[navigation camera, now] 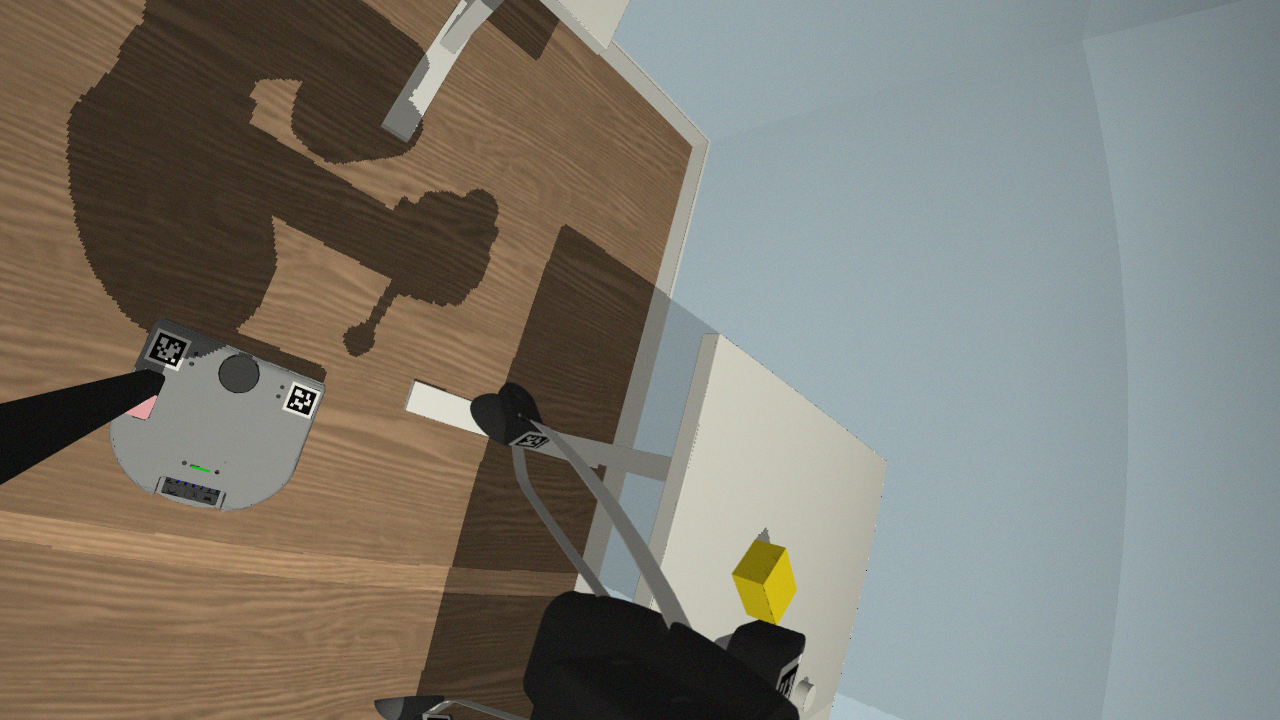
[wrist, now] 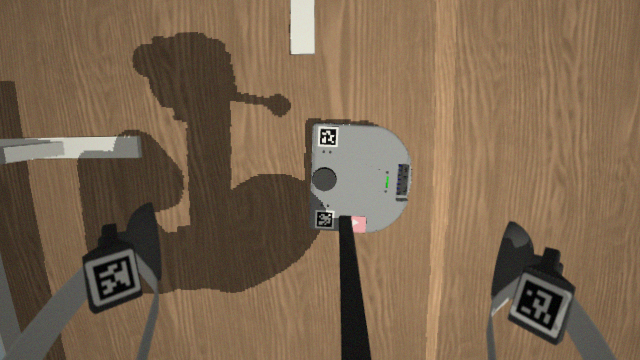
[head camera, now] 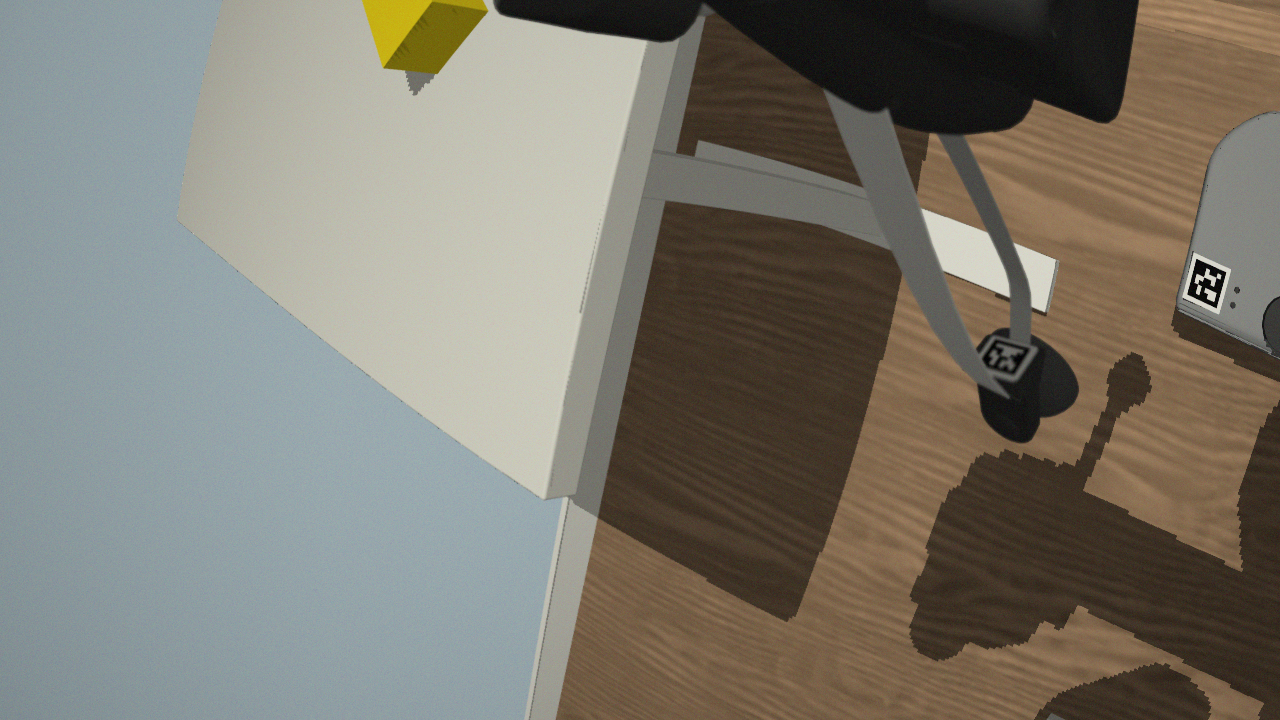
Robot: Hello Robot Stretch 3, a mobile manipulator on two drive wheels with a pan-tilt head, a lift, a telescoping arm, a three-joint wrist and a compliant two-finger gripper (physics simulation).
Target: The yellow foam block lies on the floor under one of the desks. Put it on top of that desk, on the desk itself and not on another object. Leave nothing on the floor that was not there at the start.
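Places are measured from the robot's base along level axes (x left, y down, z back), in millimetres.
Where they show: gripper, fingertip midpoint: (navigation camera: 440,553) (head camera: 1102,134); robot's base, link origin: (navigation camera: 238,372).
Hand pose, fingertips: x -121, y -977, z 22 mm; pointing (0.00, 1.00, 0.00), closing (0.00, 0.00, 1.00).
Things, the pixels of their top centre, and the offset from my fingertips. "*": a spot on its surface instead. Level surfaces: height alone.
- yellow foam block, top centre: (navigation camera: 781,587) dx -444, dy -19, dz -4 mm
- desk, surface height: dy +26 mm
- desk's white foot, surface spot: (head camera: 993,259) (navigation camera: 445,409) * dx -383, dy +951, dz -119 mm
- desk's leg, surface spot: (navigation camera: 438,76) * dx +48, dy +951, dz -940 mm
- small pale knob, top centre: (navigation camera: 810,698) dx -760, dy +2, dz +208 mm
The yellow foam block (head camera: 427,34) (navigation camera: 765,582) rests on the pale top of the desk (head camera: 402,223) (navigation camera: 760,438); its upper part is cut off in the head view, and a black wrist part overlaps its near end in the navigation view. The block does not show in the wrist view. My gripper (navigation camera: 458,559) (wrist: 326,241) is open, with its fingers wide apart and wood floor visible between them. It is off the desk's front side, above the floor and apart from the block. One finger shows in the head view.
The desk's white foot (head camera: 993,259) (navigation camera: 438,407) (wrist: 302,30) reaches out over the floor. My base (head camera: 1244,214) (navigation camera: 232,429) (wrist: 362,172) and mast (navigation camera: 71,420) (wrist: 352,295) stand in front. Another desk's leg (navigation camera: 438,76) (wrist: 100,147) is nearby. A small pale knob (navigation camera: 805,694) is near the block.
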